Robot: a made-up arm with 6 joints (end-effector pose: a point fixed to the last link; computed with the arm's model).
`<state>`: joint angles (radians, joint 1 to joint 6).
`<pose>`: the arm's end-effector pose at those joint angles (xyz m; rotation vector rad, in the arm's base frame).
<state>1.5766 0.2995 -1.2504 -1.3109 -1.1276 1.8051</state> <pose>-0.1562 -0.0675 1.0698 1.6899 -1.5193 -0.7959</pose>
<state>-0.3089 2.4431 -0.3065 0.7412 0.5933 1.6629</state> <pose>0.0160 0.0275 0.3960 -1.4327 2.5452 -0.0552</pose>
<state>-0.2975 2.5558 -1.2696 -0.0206 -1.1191 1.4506</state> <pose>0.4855 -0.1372 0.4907 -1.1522 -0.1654 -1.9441</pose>
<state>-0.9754 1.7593 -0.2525 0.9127 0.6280 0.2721</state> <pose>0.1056 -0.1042 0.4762 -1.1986 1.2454 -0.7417</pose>
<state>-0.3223 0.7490 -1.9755 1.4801 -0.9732 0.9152</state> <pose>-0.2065 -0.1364 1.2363 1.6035 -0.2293 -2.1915</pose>
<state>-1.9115 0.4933 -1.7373 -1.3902 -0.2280 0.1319</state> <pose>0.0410 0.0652 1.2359 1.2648 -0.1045 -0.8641</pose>
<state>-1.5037 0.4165 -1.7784 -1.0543 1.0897 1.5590</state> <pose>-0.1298 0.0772 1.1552 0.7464 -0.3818 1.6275</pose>
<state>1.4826 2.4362 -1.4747 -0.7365 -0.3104 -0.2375</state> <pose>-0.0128 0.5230 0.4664 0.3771 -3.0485 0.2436</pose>
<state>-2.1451 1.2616 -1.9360 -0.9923 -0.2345 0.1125</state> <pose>-0.1317 -0.2530 1.2157 1.8114 -0.1903 -0.5342</pose>
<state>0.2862 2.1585 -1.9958 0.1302 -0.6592 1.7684</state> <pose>0.5465 0.1604 0.9487 -0.1003 -0.3432 -1.6558</pose>
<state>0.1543 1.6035 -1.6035 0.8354 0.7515 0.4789</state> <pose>0.4232 0.1217 0.9273 -1.1139 -0.5609 -0.8588</pose>
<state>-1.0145 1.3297 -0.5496 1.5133 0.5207 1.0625</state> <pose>0.1781 -0.2864 0.6767 -0.0581 1.5081 -1.7738</pose>
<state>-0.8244 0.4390 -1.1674 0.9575 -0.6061 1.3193</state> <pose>-0.1084 -0.0577 1.1846 0.8150 -0.7158 -2.7376</pose>
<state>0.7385 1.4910 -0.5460 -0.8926 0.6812 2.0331</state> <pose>0.1995 0.1193 0.5418 -2.2278 -0.5719 -0.5242</pose>
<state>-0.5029 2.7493 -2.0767 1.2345 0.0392 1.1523</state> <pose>0.5334 -0.3540 0.5121 -0.5911 1.1484 -1.9101</pose>
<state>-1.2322 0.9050 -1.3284 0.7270 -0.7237 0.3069</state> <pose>-0.0472 -0.1812 1.1958 0.6999 0.4027 2.0022</pose>
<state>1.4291 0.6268 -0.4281 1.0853 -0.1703 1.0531</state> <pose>0.0843 0.2504 0.8682 -0.5129 -0.0959 -0.4317</pose>
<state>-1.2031 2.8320 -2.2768 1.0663 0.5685 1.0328</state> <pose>0.2469 -0.5844 0.5151 -0.5357 1.2885 -1.9745</pose>
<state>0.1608 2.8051 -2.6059 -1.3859 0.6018 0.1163</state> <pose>0.6481 0.0133 0.5984 2.0231 1.7236 -0.3805</pose>
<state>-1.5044 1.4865 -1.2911 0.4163 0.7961 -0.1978</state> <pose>0.0472 -0.4095 0.8103 -2.3644 0.2913 -1.2421</pose>
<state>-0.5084 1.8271 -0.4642 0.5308 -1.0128 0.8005</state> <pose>0.2723 -0.2487 0.5807 -1.9639 0.1891 -2.1166</pose>
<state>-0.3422 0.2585 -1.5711 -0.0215 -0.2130 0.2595</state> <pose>-0.2322 0.0850 1.2086 0.4007 1.2539 1.9379</pose>
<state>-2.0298 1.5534 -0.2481 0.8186 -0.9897 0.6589</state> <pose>-0.2573 -0.2230 0.6075 0.9504 -1.3994 1.3595</pose>
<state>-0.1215 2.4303 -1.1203 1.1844 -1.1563 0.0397</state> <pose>0.3982 -0.2298 0.4895 2.6021 -0.0147 1.7180</pose>
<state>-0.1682 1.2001 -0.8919 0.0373 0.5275 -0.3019</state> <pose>0.3314 -0.0554 0.7689 -2.1607 -1.4467 -0.3196</pose>
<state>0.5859 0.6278 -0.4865 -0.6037 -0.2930 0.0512</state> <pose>0.1753 0.1719 0.8574 1.0660 2.7254 1.1024</pose>
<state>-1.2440 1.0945 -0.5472 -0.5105 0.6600 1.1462</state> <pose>0.0433 -0.2567 0.6451 -2.3044 1.1566 -1.2382</pose>
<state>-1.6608 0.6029 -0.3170 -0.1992 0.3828 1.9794</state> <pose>-0.0292 -0.2400 0.7245 0.7146 -1.4344 2.4418</pose>
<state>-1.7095 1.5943 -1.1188 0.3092 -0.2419 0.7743</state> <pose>-0.0935 -0.4811 0.8161 1.5172 -0.7754 2.1035</pose>
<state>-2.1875 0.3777 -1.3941 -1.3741 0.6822 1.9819</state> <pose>-0.0958 0.0420 1.1403 0.7225 -0.3454 0.9072</pose>
